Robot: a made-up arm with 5 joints.
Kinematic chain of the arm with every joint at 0, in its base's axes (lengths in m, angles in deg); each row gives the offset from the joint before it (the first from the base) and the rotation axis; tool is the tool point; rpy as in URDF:
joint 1: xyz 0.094 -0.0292 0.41 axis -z
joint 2: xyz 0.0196 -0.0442 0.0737 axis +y
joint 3: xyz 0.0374 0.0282 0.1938 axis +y
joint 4: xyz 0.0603 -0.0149 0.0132 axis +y
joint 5: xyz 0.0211 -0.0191 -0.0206 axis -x
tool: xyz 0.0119 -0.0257 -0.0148 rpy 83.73 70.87 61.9
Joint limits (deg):
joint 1: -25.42..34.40
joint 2: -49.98..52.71
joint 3: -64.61..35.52
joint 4: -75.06..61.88
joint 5: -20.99..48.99
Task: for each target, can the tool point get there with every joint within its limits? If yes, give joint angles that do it. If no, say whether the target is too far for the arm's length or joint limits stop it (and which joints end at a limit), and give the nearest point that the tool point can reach.
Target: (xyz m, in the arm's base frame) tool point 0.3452 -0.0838 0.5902
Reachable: yes | joints -5.55 33.34 -21.26 1.03 14.63
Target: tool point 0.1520 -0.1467 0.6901
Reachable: yes | joints 26.64 -11.39 -2.56 20.27 41.34
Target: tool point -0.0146 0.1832 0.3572
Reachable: no: joint limits stop it (at a limit: joint 1, joint 2, joint 3, joint 4, joint 5) | nearest point 0.0061 -0.0523 0.6110 | short by 0.347 m
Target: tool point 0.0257 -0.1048 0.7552
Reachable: yes | joints 3.49 -40.27 -26.15 -53.41 29.85
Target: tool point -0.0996 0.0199 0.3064
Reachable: no: joint limits stop it (at a limit: joint 1, joint 2, joint 3, joint 4, joint 5) | nearest point 0.0061 -0.0523 0.6110 | short by 0.330 m
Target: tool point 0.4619 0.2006 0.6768
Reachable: no: too far | nearest point 0.3968 0.0387 0.6191 | short by 0.184 m
